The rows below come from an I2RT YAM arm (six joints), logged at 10 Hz.
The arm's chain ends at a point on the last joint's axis. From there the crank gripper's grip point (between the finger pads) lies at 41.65 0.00 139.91 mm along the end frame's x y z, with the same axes.
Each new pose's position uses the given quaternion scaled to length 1; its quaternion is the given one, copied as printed.
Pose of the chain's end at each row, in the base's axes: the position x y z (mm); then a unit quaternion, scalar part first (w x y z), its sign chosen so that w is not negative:
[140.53, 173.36, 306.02, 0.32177, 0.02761, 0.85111, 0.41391]
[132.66, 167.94, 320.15, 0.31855, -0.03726, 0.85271, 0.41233]
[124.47, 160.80, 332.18, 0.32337, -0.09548, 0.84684, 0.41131]
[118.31, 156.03, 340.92, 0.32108, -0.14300, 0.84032, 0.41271]
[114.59, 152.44, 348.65, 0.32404, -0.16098, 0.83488, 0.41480]
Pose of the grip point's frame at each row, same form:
[187.40, 282.50, 221.16, 0.32177, 0.02761, 0.85111, 0.41391]
[171.29, 277.94, 232.30, 0.31855, -0.03726, 0.85271, 0.41233]
[157.93, 271.25, 242.79, 0.32337, -0.09548, 0.84684, 0.41131]
[145.93, 266.95, 250.13, 0.32108, -0.14300, 0.84032, 0.41271]
[140.86, 263.94, 258.17, 0.32404, -0.16098, 0.83488, 0.41480]

